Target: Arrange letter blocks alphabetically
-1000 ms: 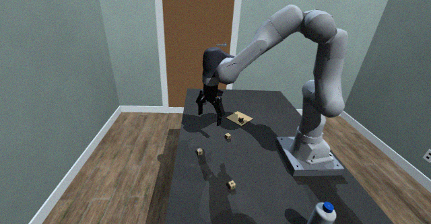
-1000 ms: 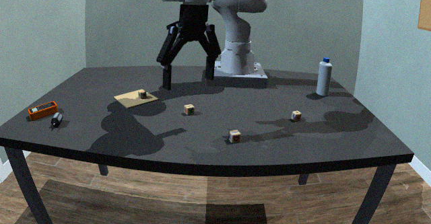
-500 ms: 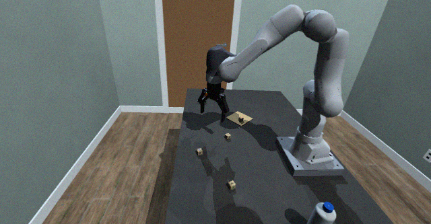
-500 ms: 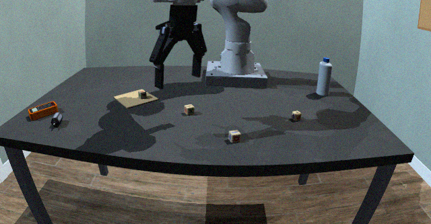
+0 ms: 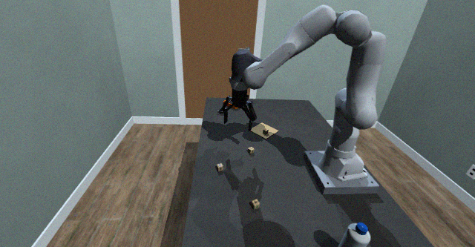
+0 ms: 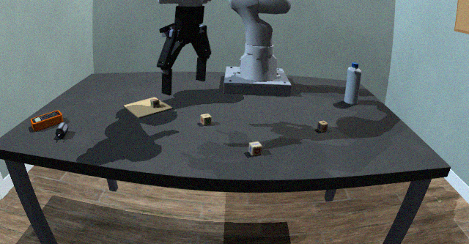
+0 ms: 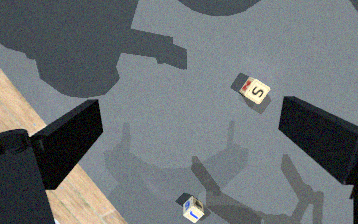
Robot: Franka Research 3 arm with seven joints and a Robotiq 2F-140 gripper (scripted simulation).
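The block lies 200 mm behind my hand, 140 mm to the right of it and 130 mm below it. Also, from my hand: tan mat 200 mm behind, 170 mm to the right, 150 mm below; orange device 540 mm to the right, 130 mm below.
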